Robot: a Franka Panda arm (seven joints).
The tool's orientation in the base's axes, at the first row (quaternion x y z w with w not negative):
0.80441, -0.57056, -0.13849, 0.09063
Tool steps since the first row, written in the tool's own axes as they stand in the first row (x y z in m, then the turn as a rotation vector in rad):
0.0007, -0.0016, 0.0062, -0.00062, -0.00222, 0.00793
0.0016, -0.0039, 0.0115, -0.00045, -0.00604, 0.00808
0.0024, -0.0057, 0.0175, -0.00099, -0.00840, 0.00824
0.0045, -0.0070, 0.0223, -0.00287, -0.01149, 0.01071
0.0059, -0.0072, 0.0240, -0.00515, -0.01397, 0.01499
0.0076, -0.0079, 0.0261, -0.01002, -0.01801, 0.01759
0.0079, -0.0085, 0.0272, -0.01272, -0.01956, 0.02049
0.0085, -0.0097, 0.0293, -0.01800, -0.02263, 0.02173
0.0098, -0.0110, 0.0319, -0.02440, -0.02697, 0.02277
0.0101, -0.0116, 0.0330, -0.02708, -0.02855, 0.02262
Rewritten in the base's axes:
-0.0004, -0.0001, -0.0064, -0.00080, 0.00142, -0.00810
0.0002, -0.0001, -0.0122, 0.00262, 0.00253, -0.00942
0.0001, -0.0002, -0.0186, 0.00450, 0.00383, -0.01022
0.0004, -0.0016, -0.0237, 0.00587, 0.00666, -0.01327
0.0004, -0.0029, -0.0256, 0.00598, 0.00968, -0.01780
0.0009, -0.0042, -0.0280, 0.00723, 0.01565, -0.02090
0.0012, -0.0043, -0.0292, 0.00683, 0.01875, -0.02379
0.0017, -0.0044, -0.0317, 0.00753, 0.02476, -0.02527
0.0025, -0.0052, -0.0347, 0.00907, 0.03226, -0.02680
0.0027, -0.0053, -0.0359, 0.00970, 0.03531, -0.02682

